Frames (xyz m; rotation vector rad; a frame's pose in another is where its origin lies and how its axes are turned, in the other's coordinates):
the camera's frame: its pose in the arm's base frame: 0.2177 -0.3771 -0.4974 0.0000 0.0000 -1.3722
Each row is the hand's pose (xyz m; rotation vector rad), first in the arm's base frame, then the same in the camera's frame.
Working: the arm's base frame: its pose in the camera's frame: -0.4126 -0.1390 0.4974 0.0000 0.0000 1.3722

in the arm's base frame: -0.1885 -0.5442 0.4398 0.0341 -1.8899 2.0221
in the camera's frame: 0.0837 -0.4312 0.9372 -1.1468 1.3501 -1.7768
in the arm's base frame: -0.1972 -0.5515 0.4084 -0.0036 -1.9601 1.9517
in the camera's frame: 0.0891 -0.4412 0.9058 -1.1712 1.4357 -1.7422
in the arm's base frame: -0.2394 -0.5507 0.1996 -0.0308 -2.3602 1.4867
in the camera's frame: 0.0800 -0.4824 0.6970 -1.4541 1.8239 -1.4473
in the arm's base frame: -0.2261 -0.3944 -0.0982 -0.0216 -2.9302 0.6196
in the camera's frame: -0.0706 -0.4385 0.3992 -1.8387 2.2797 -0.6183
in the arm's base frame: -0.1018 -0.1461 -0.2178 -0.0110 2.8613 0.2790
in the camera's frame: -0.2895 -0.2676 0.2796 -1.9215 2.3284 0.4855
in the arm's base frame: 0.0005 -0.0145 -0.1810 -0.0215 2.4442 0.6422
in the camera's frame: -0.3983 -0.1414 0.3164 -1.7651 2.1174 1.1331
